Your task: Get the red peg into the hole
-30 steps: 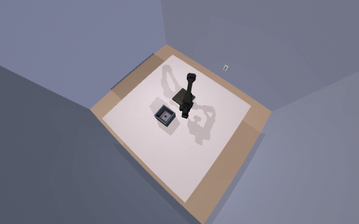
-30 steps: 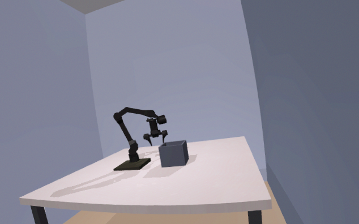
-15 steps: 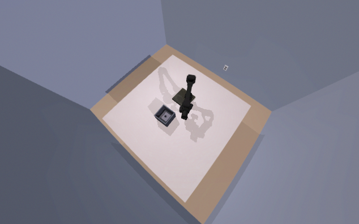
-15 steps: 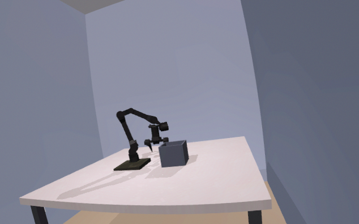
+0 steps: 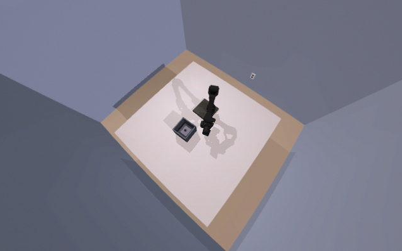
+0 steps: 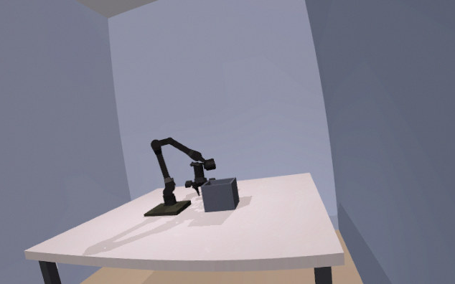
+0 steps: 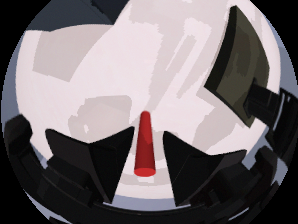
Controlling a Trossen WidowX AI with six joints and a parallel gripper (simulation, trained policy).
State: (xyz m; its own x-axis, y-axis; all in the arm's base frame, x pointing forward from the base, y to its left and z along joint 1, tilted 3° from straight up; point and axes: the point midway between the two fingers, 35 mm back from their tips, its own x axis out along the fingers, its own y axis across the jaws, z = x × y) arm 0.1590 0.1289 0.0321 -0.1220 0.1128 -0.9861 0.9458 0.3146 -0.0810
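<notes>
The grey plate is 19 cm ahead of my gripper tip, 16 cm to the right of it and 2 cm above it. The rest, counted from my gripper tip: red peg: 1 cm ahead, 1 cm above.
</notes>
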